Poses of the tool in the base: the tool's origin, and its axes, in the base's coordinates. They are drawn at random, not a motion.
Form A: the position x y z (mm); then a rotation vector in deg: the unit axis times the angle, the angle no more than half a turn.
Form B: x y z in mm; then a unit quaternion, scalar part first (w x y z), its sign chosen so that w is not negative. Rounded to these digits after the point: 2 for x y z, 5 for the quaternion.
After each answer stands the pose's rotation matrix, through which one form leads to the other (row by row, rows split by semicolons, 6 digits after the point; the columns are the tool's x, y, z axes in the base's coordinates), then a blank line. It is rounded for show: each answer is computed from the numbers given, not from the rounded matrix.
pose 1, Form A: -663.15, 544.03, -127.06, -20.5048, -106.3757, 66.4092
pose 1, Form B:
-663.15, 544.03, -127.06, 0.44566, -0.14446, -0.74942, 0.46785
-0.561035 -0.200493 -0.803146; 0.633528 0.520489 -0.572481; 0.532806 -0.829996 -0.164995

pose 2, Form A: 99.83, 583.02, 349.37, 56.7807, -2.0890, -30.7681
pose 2, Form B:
99.83, 583.02, 349.37, 0.84519, 0.46966, -0.01728, -0.25450
0.869864 0.413969 -0.268265; -0.446431 0.429297 -0.785114; -0.209848 0.802704 0.558239

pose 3, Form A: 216.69, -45.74, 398.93, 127.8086, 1.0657, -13.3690
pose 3, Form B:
216.69, -45.74, 398.93, 0.43436, 0.89582, 0.00747, -0.09370
0.982327 0.094786 -0.161395; -0.068021 -0.622544 -0.779623; -0.174373 0.776823 -0.605095

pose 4, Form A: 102.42, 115.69, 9.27, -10.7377, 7.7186, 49.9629
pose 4, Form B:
102.42, 115.69, 9.27, 0.90000, -0.09056, 0.06510, 0.42138
0.636409 -0.770269 0.040856; 0.746688 0.628483 0.217868; -0.193494 -0.108147 0.975123

